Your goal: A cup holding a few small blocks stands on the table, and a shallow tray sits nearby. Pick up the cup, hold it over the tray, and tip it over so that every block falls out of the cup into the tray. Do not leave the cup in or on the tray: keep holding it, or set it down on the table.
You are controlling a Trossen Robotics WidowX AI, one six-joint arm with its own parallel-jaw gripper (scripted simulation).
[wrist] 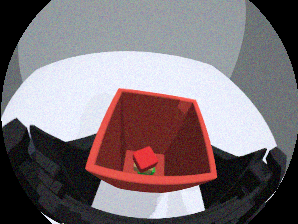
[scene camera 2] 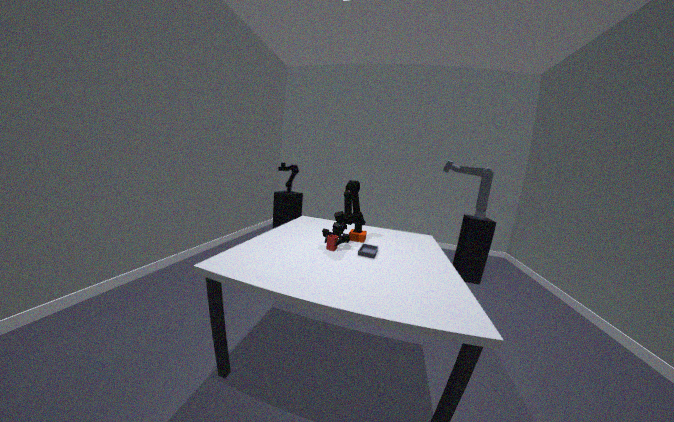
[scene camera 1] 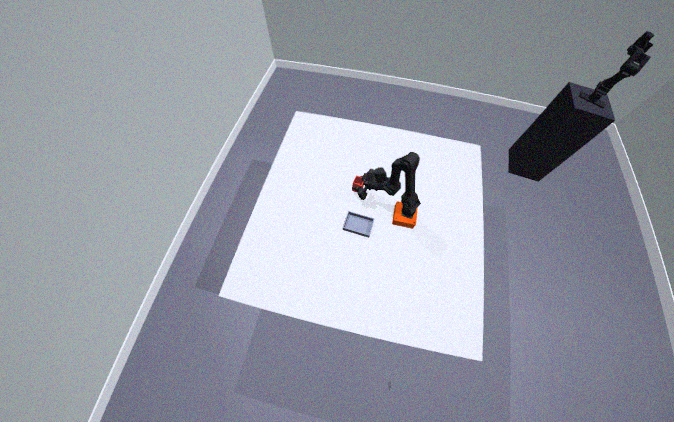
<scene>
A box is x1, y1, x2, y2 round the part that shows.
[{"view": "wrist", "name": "gripper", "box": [1, 117, 286, 223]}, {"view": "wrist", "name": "red square cup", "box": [85, 88, 216, 192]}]
</scene>
